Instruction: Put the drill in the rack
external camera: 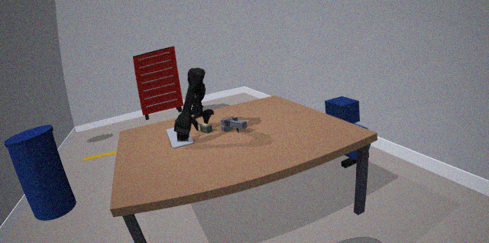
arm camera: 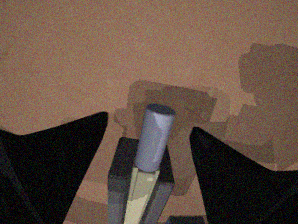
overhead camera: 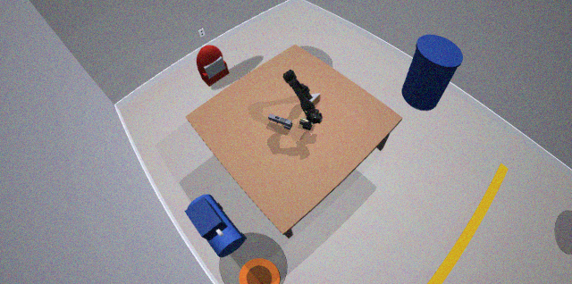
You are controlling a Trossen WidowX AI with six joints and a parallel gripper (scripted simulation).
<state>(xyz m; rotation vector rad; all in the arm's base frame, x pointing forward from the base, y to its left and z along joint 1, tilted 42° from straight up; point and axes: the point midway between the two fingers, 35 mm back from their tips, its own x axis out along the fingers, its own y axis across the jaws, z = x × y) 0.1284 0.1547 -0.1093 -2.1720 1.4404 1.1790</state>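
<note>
The dark-grey block lies 5 cm to the right of my gripper tip, 2 cm ahead of it and 1 cm above it. From my gripper tip the other things lie so: key: 18 cm to the right, 18 cm ahead, 5 cm above; light-grey block: 17 cm ahead, 16 cm to the right, 4 cm above.
</note>
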